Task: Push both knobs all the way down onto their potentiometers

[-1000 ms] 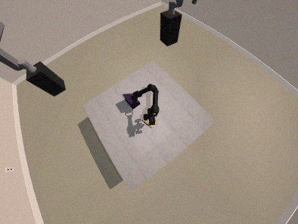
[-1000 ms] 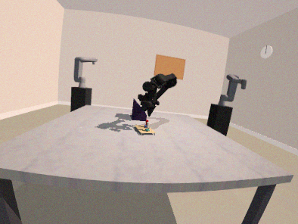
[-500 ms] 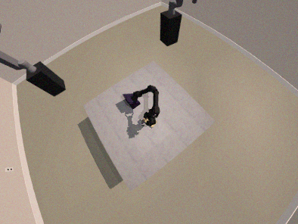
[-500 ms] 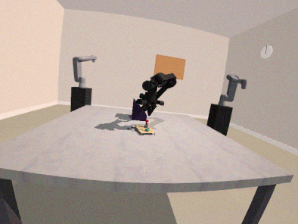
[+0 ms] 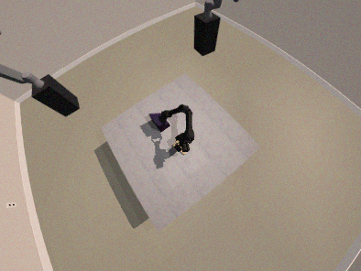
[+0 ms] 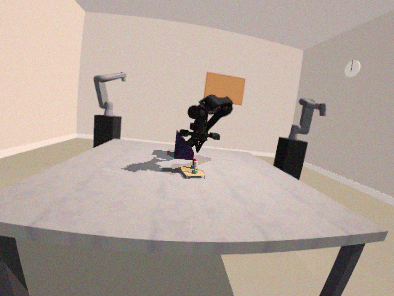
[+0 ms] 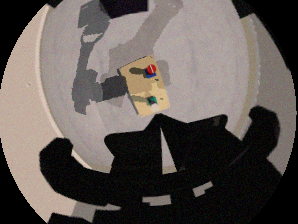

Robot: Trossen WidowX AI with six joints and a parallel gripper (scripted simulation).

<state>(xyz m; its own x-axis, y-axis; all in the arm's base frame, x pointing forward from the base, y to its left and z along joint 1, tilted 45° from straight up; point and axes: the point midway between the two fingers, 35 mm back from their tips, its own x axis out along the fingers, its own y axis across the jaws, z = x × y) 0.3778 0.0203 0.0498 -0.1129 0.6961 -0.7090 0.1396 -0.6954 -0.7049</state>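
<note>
The red knob lies 8 cm behind my gripper tip, 1 cm to the right of it and 6 cm below it.
</note>
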